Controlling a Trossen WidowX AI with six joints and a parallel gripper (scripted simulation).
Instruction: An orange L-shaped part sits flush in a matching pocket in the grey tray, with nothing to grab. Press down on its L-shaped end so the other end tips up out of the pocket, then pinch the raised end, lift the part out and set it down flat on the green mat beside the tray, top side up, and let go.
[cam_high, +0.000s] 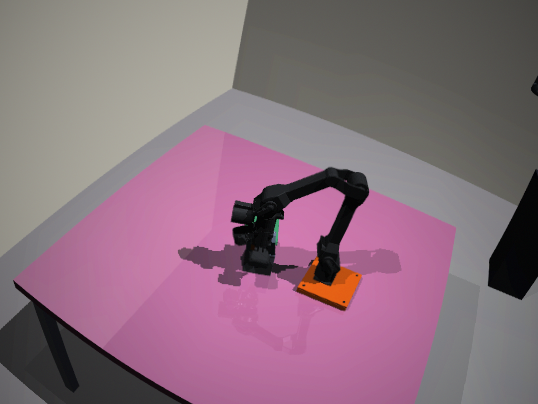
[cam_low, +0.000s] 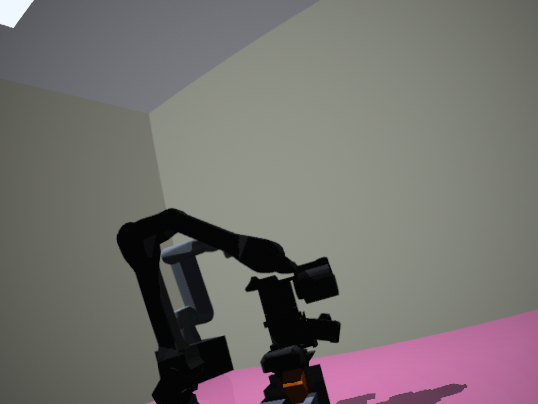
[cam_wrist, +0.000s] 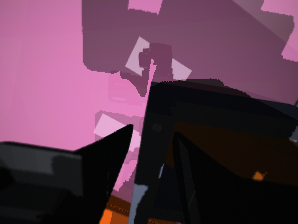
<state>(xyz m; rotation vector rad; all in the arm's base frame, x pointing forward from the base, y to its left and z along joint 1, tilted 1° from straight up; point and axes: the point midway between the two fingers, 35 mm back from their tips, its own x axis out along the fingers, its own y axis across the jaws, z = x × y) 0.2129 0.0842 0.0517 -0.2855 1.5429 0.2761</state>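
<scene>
Now: gripper tip 1 cm short of the orange L-shaped part and 4 cm to the left of it. Also, from my gripper tip: green mat 7 cm ahead, 21 cm to the right, 5 cm below.
</scene>
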